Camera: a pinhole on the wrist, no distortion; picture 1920 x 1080 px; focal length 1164.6 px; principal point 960.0 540.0 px. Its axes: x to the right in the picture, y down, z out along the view. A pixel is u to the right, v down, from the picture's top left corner.
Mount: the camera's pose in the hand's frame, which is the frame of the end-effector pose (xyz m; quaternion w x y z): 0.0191 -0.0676 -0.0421 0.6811 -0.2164 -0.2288 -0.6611
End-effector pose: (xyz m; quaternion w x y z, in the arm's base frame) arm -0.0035 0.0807 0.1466 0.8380 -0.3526 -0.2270 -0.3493
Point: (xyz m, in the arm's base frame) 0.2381 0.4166 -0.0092
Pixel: 143 305
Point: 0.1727 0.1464 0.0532
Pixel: outside the picture
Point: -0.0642 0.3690 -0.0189
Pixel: outside the picture
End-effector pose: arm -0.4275 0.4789 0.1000 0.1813 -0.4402 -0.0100 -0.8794
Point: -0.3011 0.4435 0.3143
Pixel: 1257 941
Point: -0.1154 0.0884 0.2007
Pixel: 406 603
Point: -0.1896 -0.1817 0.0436
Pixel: outside the picture
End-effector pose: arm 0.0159 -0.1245 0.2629 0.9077 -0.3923 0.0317 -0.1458
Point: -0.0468 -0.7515 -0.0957
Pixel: behind the camera
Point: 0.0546 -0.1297 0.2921
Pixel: 924 866
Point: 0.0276 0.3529 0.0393
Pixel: 266 220
